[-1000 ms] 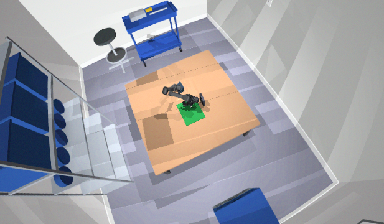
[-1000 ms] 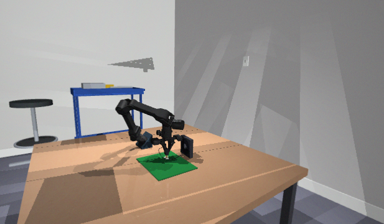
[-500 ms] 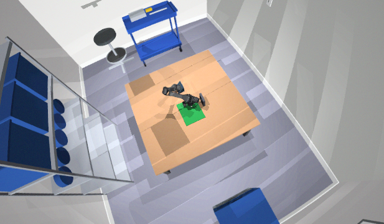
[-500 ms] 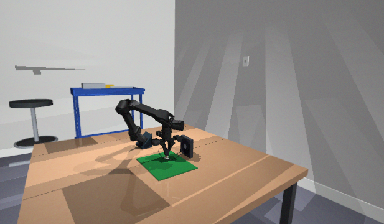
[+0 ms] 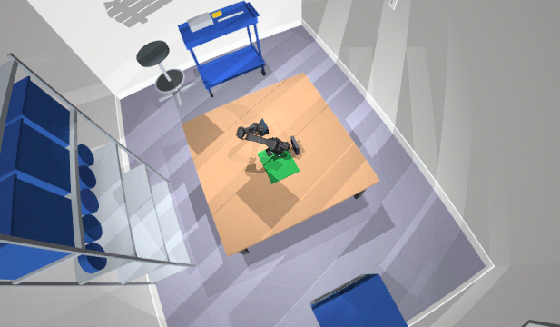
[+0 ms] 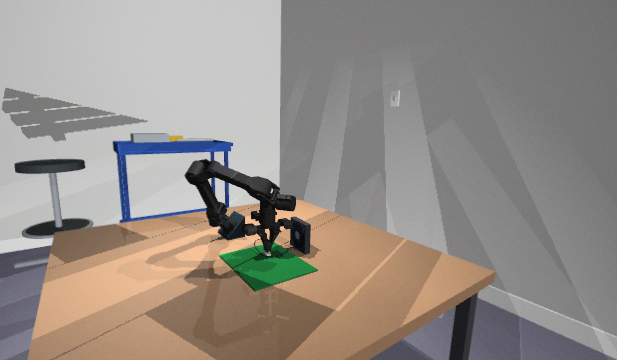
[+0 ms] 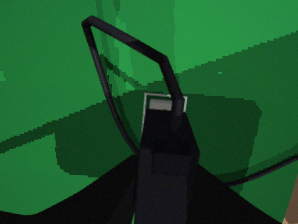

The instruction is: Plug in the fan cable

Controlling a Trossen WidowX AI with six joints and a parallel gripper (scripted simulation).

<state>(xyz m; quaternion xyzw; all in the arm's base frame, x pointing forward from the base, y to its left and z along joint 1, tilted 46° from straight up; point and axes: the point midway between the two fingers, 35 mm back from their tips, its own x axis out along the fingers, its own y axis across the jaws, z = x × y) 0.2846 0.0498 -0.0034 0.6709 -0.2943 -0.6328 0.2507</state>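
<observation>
The white four-pin fan header is 30 mm below my gripper tip and 10 mm behind it. The rest, counted from my gripper tip: black fan 140 mm to the left, 30 mm above; then black fan plug 10 mm behind, 10 mm above; then green circuit board 50 mm below, 50 mm ahead, 30 mm to the right.
</observation>
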